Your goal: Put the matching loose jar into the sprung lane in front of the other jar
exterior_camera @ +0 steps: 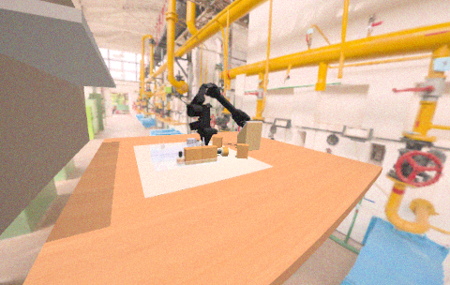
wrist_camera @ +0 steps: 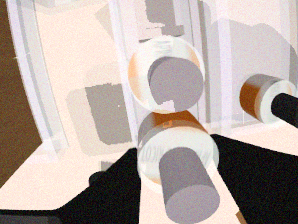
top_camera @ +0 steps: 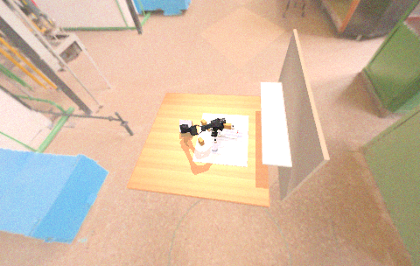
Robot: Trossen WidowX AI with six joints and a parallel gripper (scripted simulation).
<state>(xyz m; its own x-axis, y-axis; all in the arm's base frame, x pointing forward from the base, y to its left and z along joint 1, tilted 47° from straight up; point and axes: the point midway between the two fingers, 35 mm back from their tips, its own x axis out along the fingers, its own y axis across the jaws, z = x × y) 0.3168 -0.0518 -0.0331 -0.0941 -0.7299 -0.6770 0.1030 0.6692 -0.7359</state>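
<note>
Right now the white mat is 7 cm ahead of my gripper tip, 5 cm below it and 1 cm to the right of it.
</note>
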